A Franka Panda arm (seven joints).
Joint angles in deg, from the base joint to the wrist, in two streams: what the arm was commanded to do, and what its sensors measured. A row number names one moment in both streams.
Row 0, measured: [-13.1 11.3 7.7 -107.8 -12.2 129.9 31.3]
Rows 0 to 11, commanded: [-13.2 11.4 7.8 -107.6 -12.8 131.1 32.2]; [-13.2 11.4 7.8 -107.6 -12.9 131.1 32.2]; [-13.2 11.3 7.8 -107.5 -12.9 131.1 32.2]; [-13.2 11.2 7.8 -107.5 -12.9 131.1 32.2]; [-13.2 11.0 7.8 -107.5 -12.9 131.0 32.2]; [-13.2 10.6 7.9 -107.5 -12.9 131.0 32.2]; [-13.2 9.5 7.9 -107.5 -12.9 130.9 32.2]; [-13.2 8.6 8.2 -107.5 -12.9 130.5 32.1]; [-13.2 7.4 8.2 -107.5 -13.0 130.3 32.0]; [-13.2 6.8 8.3 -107.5 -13.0 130.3 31.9]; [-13.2 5.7 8.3 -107.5 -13.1 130.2 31.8]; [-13.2 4.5 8.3 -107.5 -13.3 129.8 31.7]
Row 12, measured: [-13.0 8.8 7.9 -106.7 -12.2 130.0 31.3]
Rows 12 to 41, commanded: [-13.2 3.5 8.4 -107.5 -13.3 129.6 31.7]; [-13.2 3.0 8.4 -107.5 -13.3 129.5 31.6]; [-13.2 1.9 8.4 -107.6 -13.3 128.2 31.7]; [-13.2 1.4 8.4 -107.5 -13.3 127.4 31.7]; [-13.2 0.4 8.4 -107.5 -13.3 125.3 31.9]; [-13.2 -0.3 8.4 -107.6 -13.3 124.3 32.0]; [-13.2 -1.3 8.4 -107.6 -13.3 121.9 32.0]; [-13.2 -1.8 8.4 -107.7 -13.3 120.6 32.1]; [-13.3 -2.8 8.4 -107.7 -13.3 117.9 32.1]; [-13.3 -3.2 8.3 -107.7 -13.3 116.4 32.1]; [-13.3 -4.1 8.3 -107.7 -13.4 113.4 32.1]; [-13.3 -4.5 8.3 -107.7 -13.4 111.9 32.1]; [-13.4 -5.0 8.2 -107.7 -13.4 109.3 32.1]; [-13.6 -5.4 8.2 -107.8 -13.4 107.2 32.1]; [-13.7 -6.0 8.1 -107.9 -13.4 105.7 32.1]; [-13.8 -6.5 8.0 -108.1 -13.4 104.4 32.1]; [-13.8 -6.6 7.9 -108.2 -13.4 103.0 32.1]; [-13.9 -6.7 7.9 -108.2 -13.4 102.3 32.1]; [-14.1 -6.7 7.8 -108.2 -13.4 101.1 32.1]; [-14.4 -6.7 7.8 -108.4 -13.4 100.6 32.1]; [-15.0 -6.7 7.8 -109.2 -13.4 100.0 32.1]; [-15.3 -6.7 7.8 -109.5 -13.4 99.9 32.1]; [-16.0 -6.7 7.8 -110.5 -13.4 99.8 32.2]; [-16.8 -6.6 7.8 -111.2 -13.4 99.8 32.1]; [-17.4 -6.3 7.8 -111.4 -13.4 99.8 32.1]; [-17.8 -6.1 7.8 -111.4 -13.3 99.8 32.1]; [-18.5 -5.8 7.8 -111.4 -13.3 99.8 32.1]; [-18.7 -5.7 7.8 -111.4 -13.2 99.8 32.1]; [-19.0 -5.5 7.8 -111.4 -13.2 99.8 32.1]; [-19.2 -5.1 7.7 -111.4 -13.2 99.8 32.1]
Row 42, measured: [-18.1 -5.2 7.2 -111.2 -12.2 100.2 31.3]
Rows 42 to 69, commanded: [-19.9 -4.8 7.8 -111.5 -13.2 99.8 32.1]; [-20.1 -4.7 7.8 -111.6 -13.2 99.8 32.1]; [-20.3 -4.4 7.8 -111.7 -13.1 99.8 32.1]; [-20.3 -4.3 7.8 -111.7 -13.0 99.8 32.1]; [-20.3 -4.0 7.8 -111.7 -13.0 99.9 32.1]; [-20.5 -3.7 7.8 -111.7 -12.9 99.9 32.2]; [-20.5 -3.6 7.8 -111.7 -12.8 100.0 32.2]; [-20.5 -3.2 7.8 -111.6 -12.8 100.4 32.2]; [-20.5 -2.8 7.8 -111.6 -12.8 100.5 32.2]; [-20.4 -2.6 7.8 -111.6 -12.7 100.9 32.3]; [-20.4 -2.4 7.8 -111.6 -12.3 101.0 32.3]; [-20.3 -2.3 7.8 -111.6 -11.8 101.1 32.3]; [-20.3 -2.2 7.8 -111.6 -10.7 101.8 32.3]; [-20.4 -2.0 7.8 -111.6 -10.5 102.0 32.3]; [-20.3 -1.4 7.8 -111.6 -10.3 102.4 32.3]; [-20.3 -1.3 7.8 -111.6 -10.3 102.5 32.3]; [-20.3 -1.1 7.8 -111.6 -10.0 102.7 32.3]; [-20.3 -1.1 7.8 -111.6 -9.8 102.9 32.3]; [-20.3 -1.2 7.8 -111.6 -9.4 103.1 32.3]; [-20.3 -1.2 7.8 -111.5 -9.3 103.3 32.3]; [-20.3 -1.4 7.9 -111.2 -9.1 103.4 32.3]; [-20.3 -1.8 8.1 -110.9 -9.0 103.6 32.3]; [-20.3 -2.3 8.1 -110.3 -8.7 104.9 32.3]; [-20.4 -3.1 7.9 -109.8 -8.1 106.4 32.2]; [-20.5 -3.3 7.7 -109.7 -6.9 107.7 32.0]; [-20.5 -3.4 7.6 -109.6 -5.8 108.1 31.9]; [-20.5 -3.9 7.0 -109.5 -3.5 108.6 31.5]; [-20.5 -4.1 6.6 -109.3 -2.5 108.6 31.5]
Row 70, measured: [-19.9 -2.3 7.2 -109.8 -7.1 107.2 31.4]
